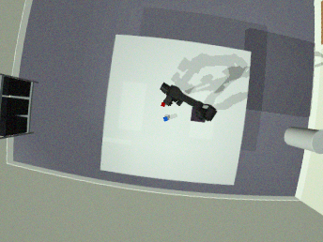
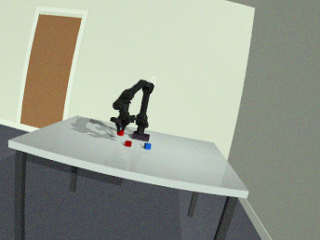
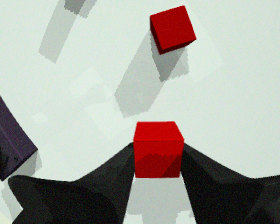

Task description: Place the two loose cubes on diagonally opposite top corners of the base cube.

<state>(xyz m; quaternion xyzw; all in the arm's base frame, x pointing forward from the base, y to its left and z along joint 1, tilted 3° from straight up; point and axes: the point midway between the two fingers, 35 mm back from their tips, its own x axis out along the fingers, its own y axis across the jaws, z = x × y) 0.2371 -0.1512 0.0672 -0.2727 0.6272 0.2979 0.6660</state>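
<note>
Right now the blue cube is 19 cm to the left of my gripper tip, 6 cm ahead of it and 5 cm below it.
</note>
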